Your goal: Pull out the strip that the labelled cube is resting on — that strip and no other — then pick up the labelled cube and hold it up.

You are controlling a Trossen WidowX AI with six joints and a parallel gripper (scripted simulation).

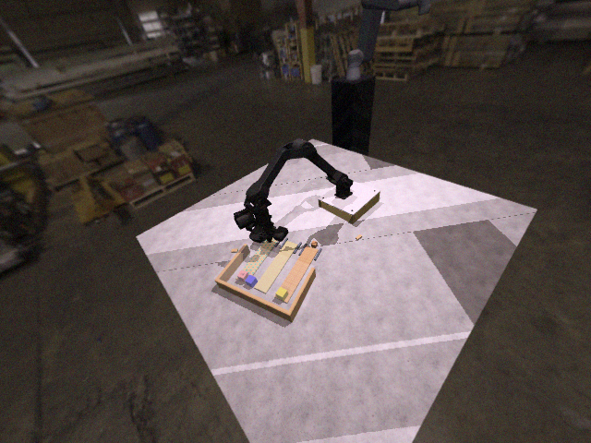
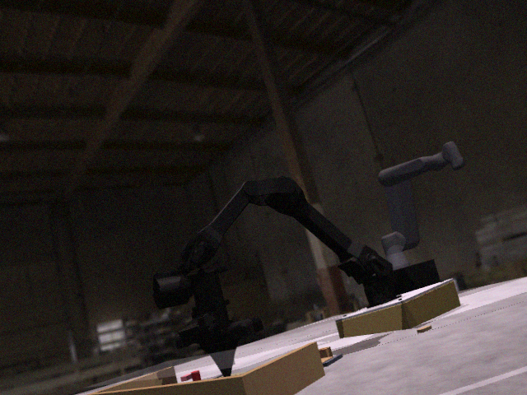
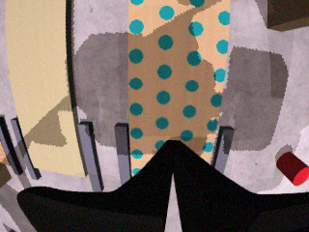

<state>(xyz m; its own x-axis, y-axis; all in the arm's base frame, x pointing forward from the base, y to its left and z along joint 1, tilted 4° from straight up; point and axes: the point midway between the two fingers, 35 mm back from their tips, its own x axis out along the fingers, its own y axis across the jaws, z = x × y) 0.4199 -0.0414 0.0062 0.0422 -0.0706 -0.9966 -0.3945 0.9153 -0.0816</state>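
The dotted strip lies 90 mm ahead of my gripper tip and 40 mm to the left of it. Round my gripper tip: white cube (190 mm to the right, 110 mm behind); then pink labelled cube (180 mm ahead, 90 mm to the left, 20 mm above); then pink piece (180 mm to the right, 10 mm ahead).
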